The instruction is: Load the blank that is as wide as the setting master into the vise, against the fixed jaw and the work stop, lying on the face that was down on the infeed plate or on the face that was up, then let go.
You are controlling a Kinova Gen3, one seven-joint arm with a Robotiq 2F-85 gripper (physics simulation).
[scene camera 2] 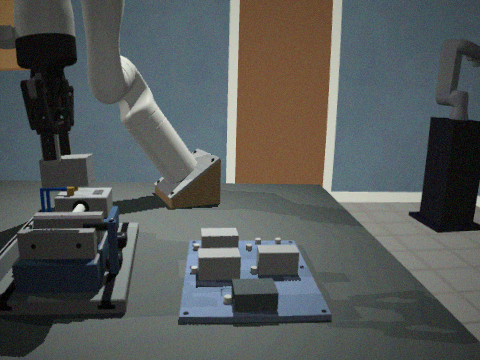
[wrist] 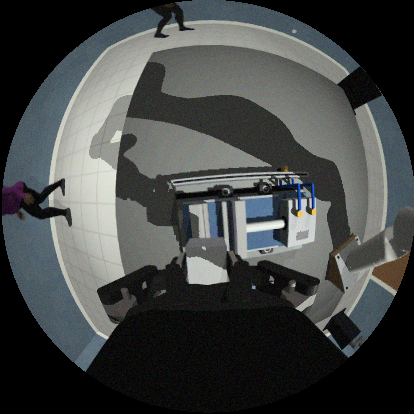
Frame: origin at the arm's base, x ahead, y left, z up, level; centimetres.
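Seen in the pictures: gripper, fingertip midpoint: (scene camera 2: 58, 162) (wrist: 206, 259); arm's base at its link origin: (scene camera 2: 181, 172) (wrist: 354, 260).
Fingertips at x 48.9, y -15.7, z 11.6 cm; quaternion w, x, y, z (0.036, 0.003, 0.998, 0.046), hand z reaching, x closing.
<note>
Offsets run from my fingertips to a thing's top centre. "pt": to the spot under its first point.
My gripper (scene camera 2: 56, 152) (wrist: 206, 259) is shut on a light grey blank @[dx +0.0, dy +1.2, dz +1.0 cm] (scene camera 2: 75, 170) (wrist: 206, 267), which it holds in the air. In the scene view the blank shows above and behind the front jaw of the vise @[dx -8.2, dy -1.4, dz -8.3 cm] (scene camera 2: 57, 277) (wrist: 260, 202). In the wrist view it overlaps the near edge of the vise, at the left part. The front jaw (scene camera 2: 57, 243) has two holes; a second jaw plate @[pt dx -4.2, dy -0.7, dz -9.3 cm] (scene camera 2: 67, 220) stands behind it. The blue infeed plate @[pt dx +6.9, dy +18.2, dz -17.4 cm] (scene camera 2: 200, 308) bears three light grey blocks @[dx -11.3, dy +22.1, dz -13.8 cm] (scene camera 2: 219, 238) @[dx -2.6, dy +21.3, dz -13.8 cm] (scene camera 2: 219, 264) @[dx -3.4, dy +30.3, dz -13.8 cm] (scene camera 2: 278, 261) and a dark grey block @[dx +6.0, dy +25.2, dz -14.9 cm] (scene camera 2: 255, 295). The blank's underside is hidden.
A white spindle @[pt dx -10.1, dy -1.2, dz -9.6 cm] (wrist: 265, 225) runs to the grey end block (wrist: 301, 234) with blue tubes (wrist: 300, 195). Small pegs @[pt dx +5.9, dy +21.9, dz -16.8 cm] (scene camera 2: 228, 299) stand on the infeed plate. The robot's wedge base (scene camera 2: 202, 187) (wrist: 344, 270) stands behind and to the right of the vise in the scene view.
</note>
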